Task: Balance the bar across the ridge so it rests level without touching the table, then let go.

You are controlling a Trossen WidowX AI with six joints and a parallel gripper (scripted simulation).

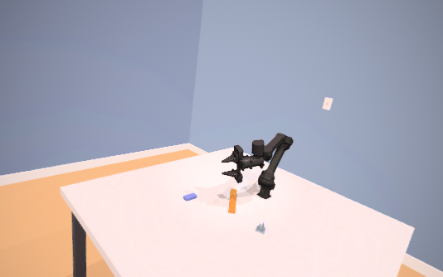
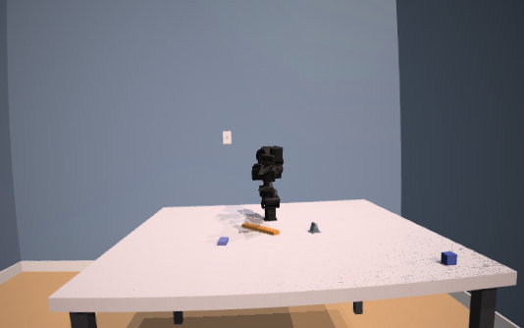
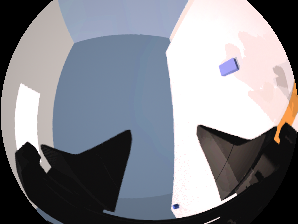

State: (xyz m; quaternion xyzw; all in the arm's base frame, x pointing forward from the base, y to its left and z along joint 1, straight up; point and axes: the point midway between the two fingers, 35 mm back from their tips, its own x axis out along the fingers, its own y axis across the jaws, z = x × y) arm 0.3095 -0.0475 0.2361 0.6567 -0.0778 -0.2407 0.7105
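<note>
The orange bar lies 13 cm behind my gripper tip and 22 cm below it. The rest, counted from my gripper tip: blue cube 40 cm ahead, 56 cm to the left, 21 cm below; flat blue block 4 cm ahead, 15 cm to the right, 22 cm below.
</note>
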